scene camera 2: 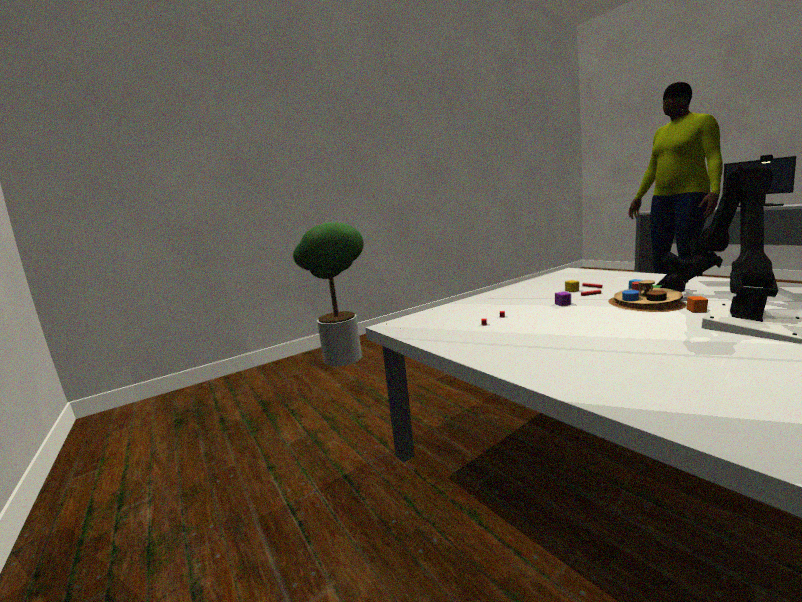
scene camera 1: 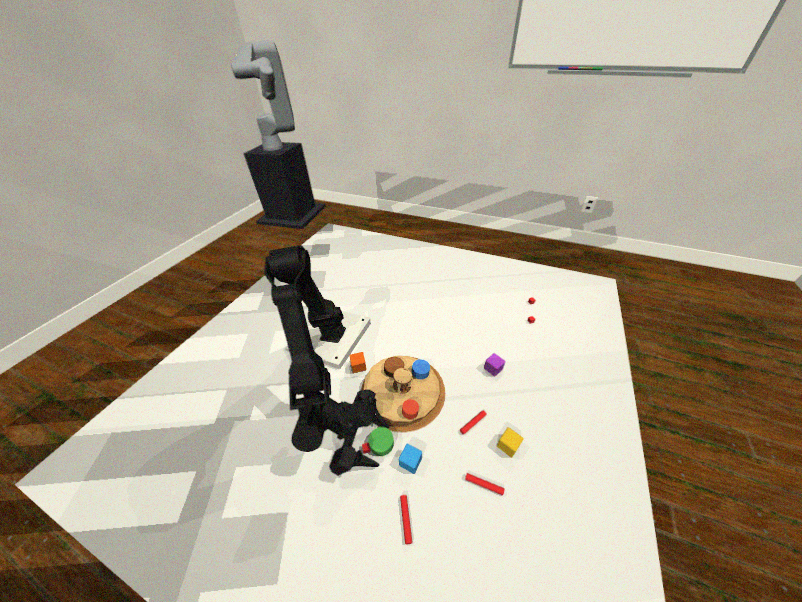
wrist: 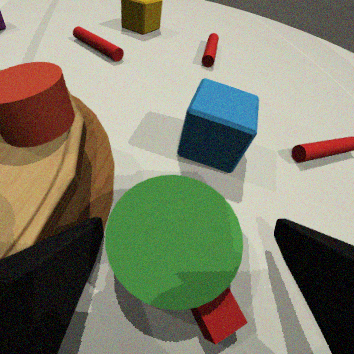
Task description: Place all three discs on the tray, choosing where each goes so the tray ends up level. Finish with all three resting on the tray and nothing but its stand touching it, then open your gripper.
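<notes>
The round wooden tray (scene camera 1: 424,392) (wrist: 30,185) has a knob at its centre. A blue disc (scene camera 1: 421,368) (scene camera 2: 630,295), a dark brown disc (scene camera 1: 393,366) (scene camera 2: 656,296) and a red disc (scene camera 1: 410,408) (wrist: 35,105) stand on it. I cannot tell exactly how level it is. A wide green disc (scene camera 1: 380,441) (wrist: 173,240) stands on the table beside the tray. A small red cube (scene camera 1: 366,447) (wrist: 220,318) lies close against it, partly hidden by it in the wrist view. My gripper (scene camera 1: 380,444) (wrist: 190,226) is open and empty, with its fingers on either side of the green disc.
A blue cube (scene camera 1: 410,458) (wrist: 218,125) lies near the green disc. Red sticks (scene camera 1: 472,422) (wrist: 98,44) and a yellow cube (scene camera 1: 510,441) (wrist: 141,16) lie farther out. An orange cube (scene camera 1: 357,362) (scene camera 2: 697,304) is near my base; a purple cube (scene camera 1: 494,364) (scene camera 2: 562,298) is beyond the tray.
</notes>
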